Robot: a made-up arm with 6 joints.
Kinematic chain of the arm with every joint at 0, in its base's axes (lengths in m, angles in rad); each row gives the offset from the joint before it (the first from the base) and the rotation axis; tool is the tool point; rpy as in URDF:
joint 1: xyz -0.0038 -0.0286 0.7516 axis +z
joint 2: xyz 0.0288 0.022 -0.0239 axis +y
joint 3: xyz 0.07 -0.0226 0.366 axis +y
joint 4: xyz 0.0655 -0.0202 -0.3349 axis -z
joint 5: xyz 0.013 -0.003 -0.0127 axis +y
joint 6: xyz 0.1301 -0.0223 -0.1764 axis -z
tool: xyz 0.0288 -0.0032 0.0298 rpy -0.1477 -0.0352 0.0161
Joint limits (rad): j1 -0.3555..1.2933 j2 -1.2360..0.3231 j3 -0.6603..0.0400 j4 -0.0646..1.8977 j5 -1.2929..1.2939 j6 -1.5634..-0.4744
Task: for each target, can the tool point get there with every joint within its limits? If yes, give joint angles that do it. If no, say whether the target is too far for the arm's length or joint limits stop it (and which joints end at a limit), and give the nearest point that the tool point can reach.
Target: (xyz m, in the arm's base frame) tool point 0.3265 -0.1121 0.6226
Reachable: yes | joints 0.0726 -0.0992 -0.2816 1.5761 0.4091 -1.1982
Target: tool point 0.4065 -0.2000 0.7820
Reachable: yes | joints 0.0324 -0.1602 -0.3022 0.8810 -0.2684 -0.5774
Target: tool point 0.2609 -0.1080 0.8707
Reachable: yes | joints 0.7319 -0.7459 -0.1989 1.6847 -0.7707 -1.2875
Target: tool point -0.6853 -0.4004 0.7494
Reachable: no: joint limits stop it (at a limit: joint 1, joint 2, joint 3, joint 4, joint 5, joint 6) | nearest point -0.1475 -0.1914 0.8163 | short by 0.581 m
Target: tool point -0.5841 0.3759 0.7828
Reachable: no: joint limits stop it (at a limit: joint 1, joint 5, joint 6) | nearest point -0.0089 0.2120 0.7828 | short by 0.598 m
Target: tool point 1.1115 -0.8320 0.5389
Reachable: no: too far | nearest point 0.5219 -0.3287 0.7050 | short by 0.793 m
